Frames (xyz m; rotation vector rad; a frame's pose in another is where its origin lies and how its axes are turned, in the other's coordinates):
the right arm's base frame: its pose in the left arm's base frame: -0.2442 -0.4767 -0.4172 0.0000 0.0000 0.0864
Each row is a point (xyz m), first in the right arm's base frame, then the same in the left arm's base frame.
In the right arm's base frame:
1: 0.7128 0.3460 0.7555
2: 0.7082 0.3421 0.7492
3: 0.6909 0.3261 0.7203
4: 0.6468 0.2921 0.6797
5: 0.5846 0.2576 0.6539
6: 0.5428 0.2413 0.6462
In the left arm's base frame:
1: 0.4361 -0.0705 0.3383
2: 0.4318 -0.0748 0.3320
3: 0.4160 -0.0922 0.3031
4: 0.3750 -0.1299 0.2625
5: 0.3160 -0.1696 0.2367
6: 0.2758 -0.1895 0.2290

